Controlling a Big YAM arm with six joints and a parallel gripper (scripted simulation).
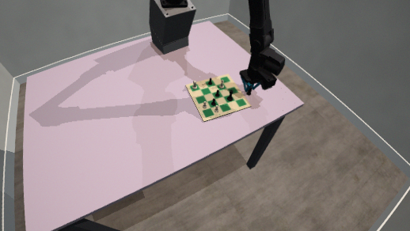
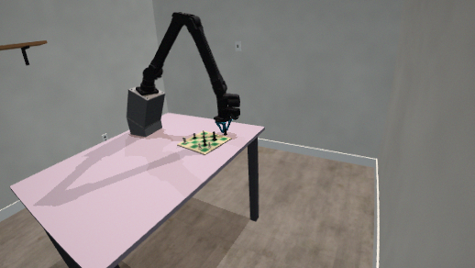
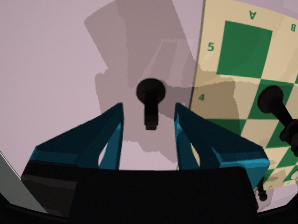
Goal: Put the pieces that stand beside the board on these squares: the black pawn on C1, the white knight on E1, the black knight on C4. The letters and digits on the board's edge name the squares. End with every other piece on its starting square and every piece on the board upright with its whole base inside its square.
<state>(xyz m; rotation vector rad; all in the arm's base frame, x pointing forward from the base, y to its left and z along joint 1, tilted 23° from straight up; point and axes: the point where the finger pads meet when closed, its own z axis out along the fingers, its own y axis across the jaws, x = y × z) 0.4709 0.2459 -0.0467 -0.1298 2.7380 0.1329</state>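
My hand is 1 cm above the black knight. Also, from my hand: white knight (23 cm to the right, 9 cm behind); then chessboard (14 cm to the right, 2 cm below, 2 cm behind).
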